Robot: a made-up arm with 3 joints.
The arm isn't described. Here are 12 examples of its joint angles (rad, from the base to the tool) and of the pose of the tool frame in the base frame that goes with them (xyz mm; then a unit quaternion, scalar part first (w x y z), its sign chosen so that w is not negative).
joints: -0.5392 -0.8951 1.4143
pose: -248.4 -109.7 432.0 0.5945 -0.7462 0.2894 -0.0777
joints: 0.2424 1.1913 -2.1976
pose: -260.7 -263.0 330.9 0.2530 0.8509 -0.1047 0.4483
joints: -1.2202 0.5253 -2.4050
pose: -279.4 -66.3 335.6 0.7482 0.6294 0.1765 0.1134
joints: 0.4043 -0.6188 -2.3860
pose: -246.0 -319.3 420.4 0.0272 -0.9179 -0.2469 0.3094
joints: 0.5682 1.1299 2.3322
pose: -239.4 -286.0 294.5 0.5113 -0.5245 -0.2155 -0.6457
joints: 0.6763 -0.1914 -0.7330
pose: -264.1 -329.9 377.8 0.6250 0.7121 0.2293 -0.2229
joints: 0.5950 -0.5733 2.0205
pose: -262.8 -332.1 374.8 0.8319 -0.5469 0.0746 0.0569
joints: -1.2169 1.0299 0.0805
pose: -253.0 -92.4 296.5 0.8094 -0.3186 -0.4763 0.1285
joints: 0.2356 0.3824 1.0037
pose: -267.3 -246.9 363.2 0.9032 -0.1940 -0.1858 -0.3349
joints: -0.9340 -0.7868 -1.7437
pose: -230.2 -29.3 404.5 0.6942 0.4732 0.0490 -0.5402
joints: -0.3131 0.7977 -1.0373
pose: -274.9 -175.2 374.0 0.8338 0.5067 -0.2035 0.0820
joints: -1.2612 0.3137 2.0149
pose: -270.4 -71.0 321.6 0.0580 -0.9330 -0.3368 -0.1129
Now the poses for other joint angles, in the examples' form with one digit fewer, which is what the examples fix.
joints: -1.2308 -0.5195 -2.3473
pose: -252 -2 355 0.681 0.639 -0.035 -0.356
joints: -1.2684 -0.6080 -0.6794
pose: -243 11 323 0.858 -0.158 0.025 -0.488
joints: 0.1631 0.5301 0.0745
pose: -269 -231 372 0.914 0.237 -0.221 -0.244
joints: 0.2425 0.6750 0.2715
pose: -264 -240 356 0.894 0.194 -0.291 -0.280
